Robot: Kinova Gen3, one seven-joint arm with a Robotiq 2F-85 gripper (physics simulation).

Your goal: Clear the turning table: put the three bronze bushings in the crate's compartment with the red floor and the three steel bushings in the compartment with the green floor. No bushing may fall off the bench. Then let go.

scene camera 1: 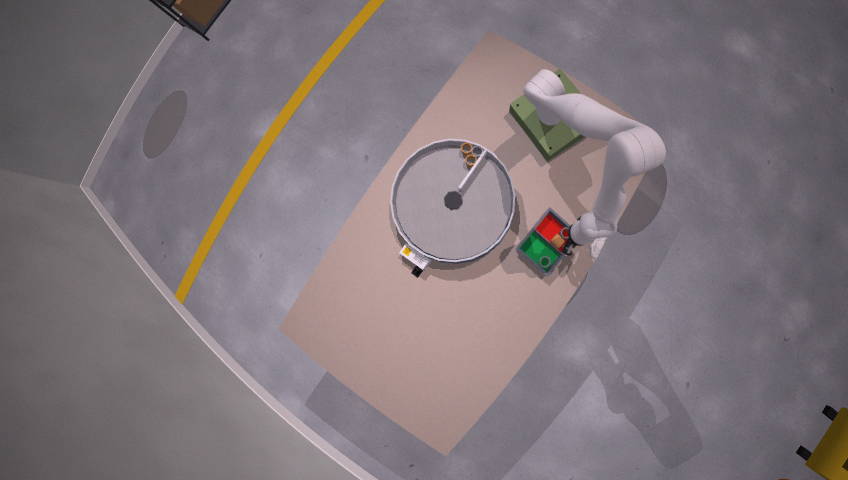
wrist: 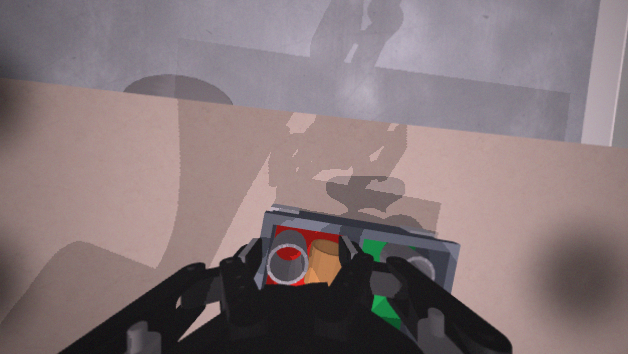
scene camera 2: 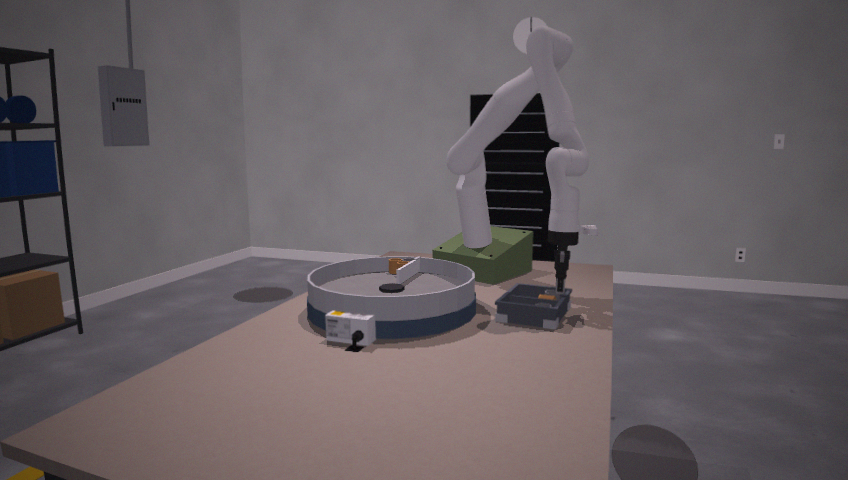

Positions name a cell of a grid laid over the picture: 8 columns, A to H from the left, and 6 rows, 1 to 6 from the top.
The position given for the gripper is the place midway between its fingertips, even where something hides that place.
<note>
In view: the gripper (scene camera 2: F4) and a crate (scene camera 2: E4).
The gripper also shows in the wrist view (wrist: D5). The crate also shows in scene camera 1 (scene camera 1: F4) and in the wrist view (wrist: E5).
</note>
